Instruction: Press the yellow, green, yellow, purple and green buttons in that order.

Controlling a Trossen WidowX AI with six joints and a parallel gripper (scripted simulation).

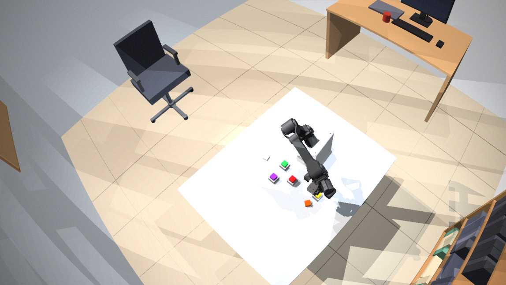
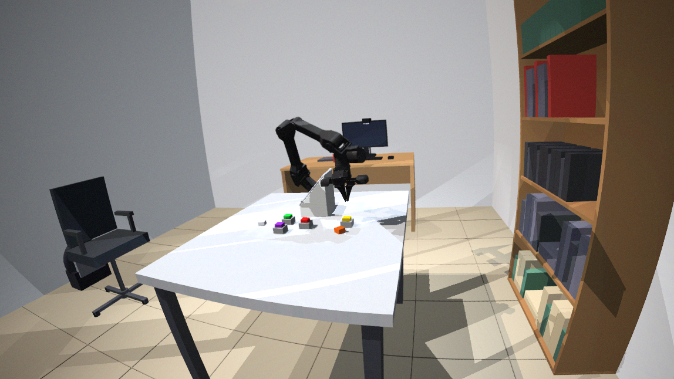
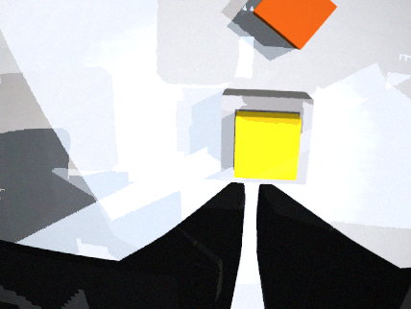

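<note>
Right now the yellow button is 80 mm below my gripper tip, 10 mm to the right of it and 10 mm behind it. From my gripper tip the other things lie so: red button 180 mm to the right, 80 mm below, 20 mm ahead; then orange block 100 mm below, 60 mm ahead, 20 mm to the right; then purple button 280 mm to the right, 90 mm ahead, 80 mm below.
</note>
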